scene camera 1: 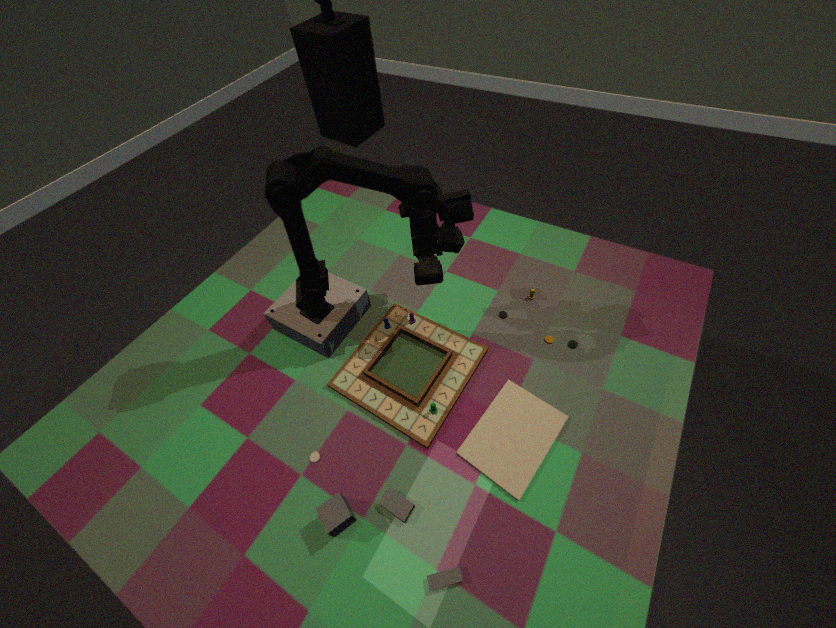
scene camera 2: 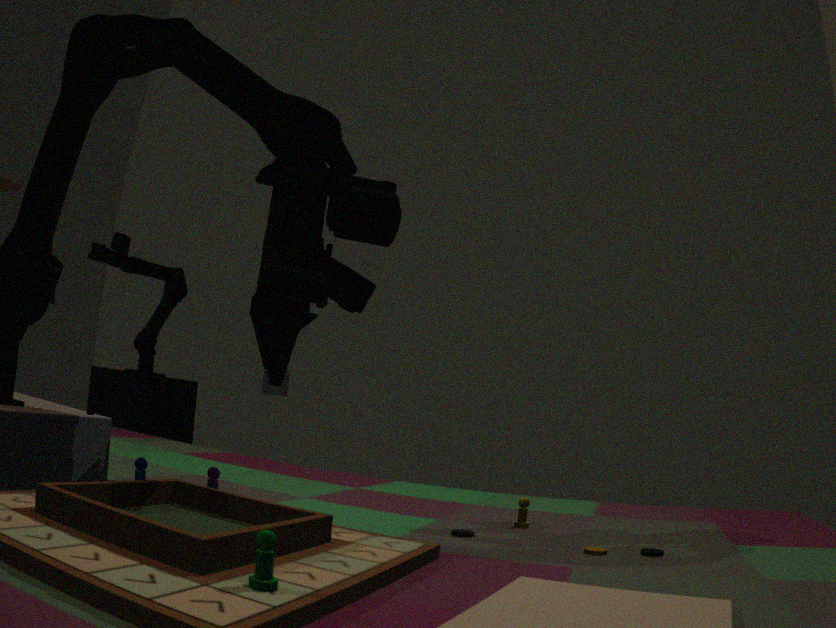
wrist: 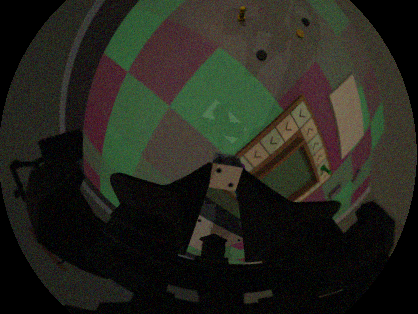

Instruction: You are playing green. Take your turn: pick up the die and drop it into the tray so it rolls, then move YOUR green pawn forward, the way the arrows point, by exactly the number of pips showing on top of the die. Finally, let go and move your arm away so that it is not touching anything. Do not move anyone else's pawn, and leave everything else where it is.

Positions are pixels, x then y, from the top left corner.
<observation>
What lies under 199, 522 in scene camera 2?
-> A green tray.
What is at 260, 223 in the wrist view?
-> The gripper.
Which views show the gripper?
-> Scene camera 1, scene camera 2 and the wrist view: all of them.
</observation>
